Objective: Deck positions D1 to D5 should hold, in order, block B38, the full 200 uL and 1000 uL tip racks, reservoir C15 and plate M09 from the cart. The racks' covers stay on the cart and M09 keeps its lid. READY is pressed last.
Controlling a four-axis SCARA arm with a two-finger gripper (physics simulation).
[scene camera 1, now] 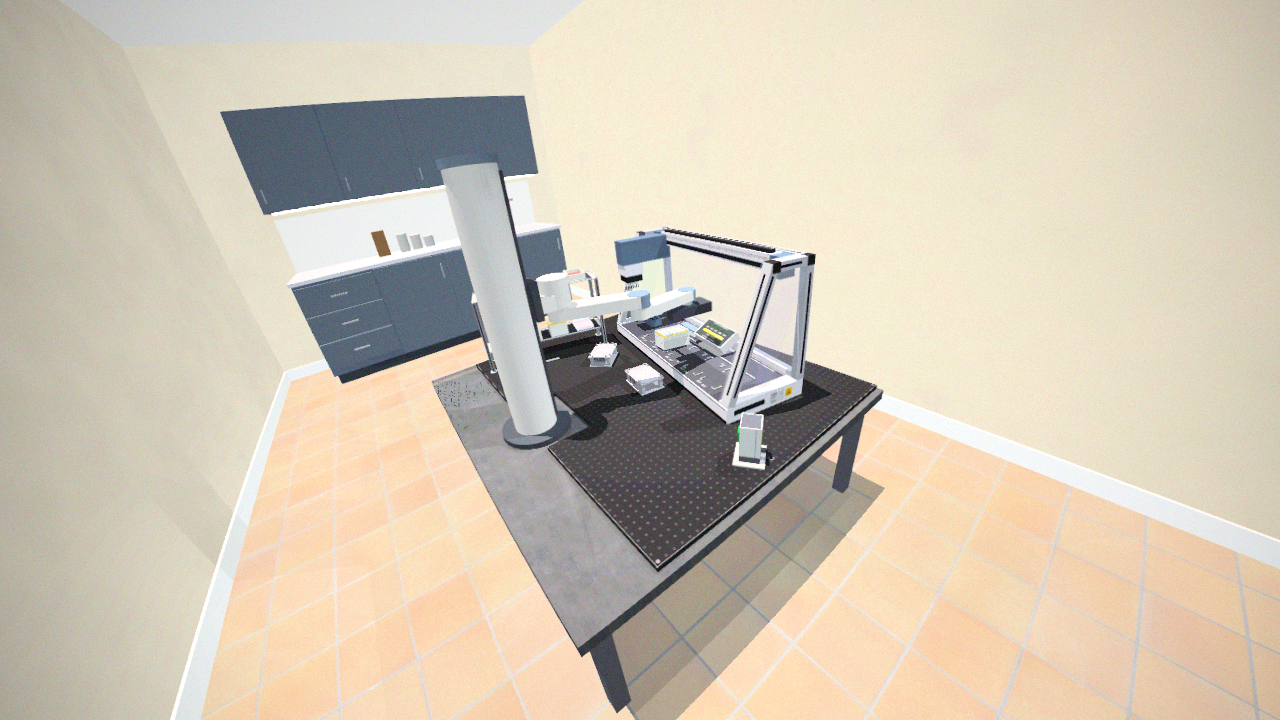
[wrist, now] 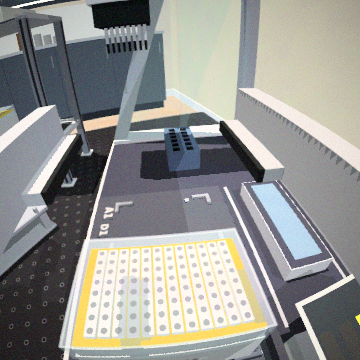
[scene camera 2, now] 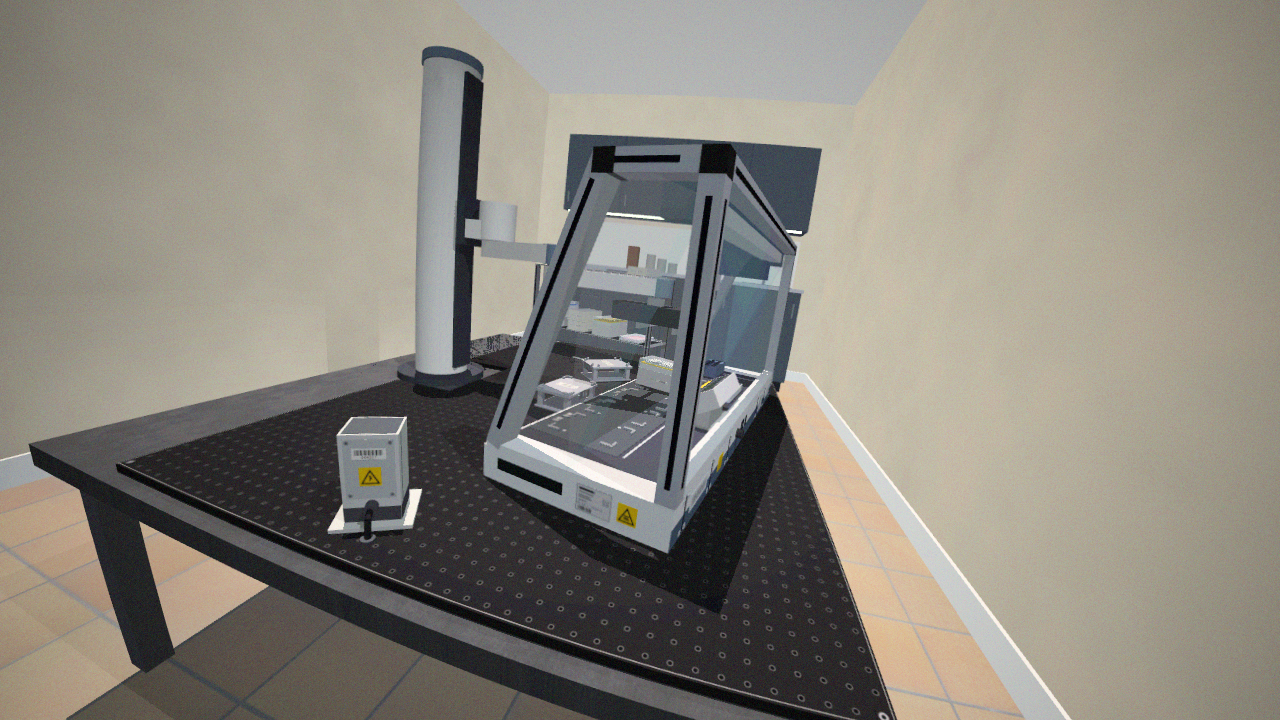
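Observation:
A yellow-framed tip rack (scene camera 1: 671, 337) (scene camera 2: 656, 374) (wrist: 160, 295) with rows of white strips stands on the deck (wrist: 160, 192), on the near side of the mark D1 in the wrist view; a clear shell shows around its top. A blue block (wrist: 184, 160) with two rows of dark openings stands beyond the D1 corner marks; its label cannot be read. My gripper (wrist: 148, 113) (scene camera 1: 693, 308) is shut on nothing and hangs over the deck, above and behind the rack. Its two fingers show at left and right in the wrist view, with the block seen through the gap, apart from both.
White nests (scene camera 1: 603, 353) (scene camera 1: 644, 377) stand before the deck frame. A box with a light-blue top (wrist: 287, 220) and a tilted panel (scene camera 1: 716, 334) line its rear. A multi-channel pipette head (wrist: 122, 25) hangs beyond. The cart (wrist: 72, 80) is at left. A grey device (scene camera 2: 371, 465) stands near the table edge.

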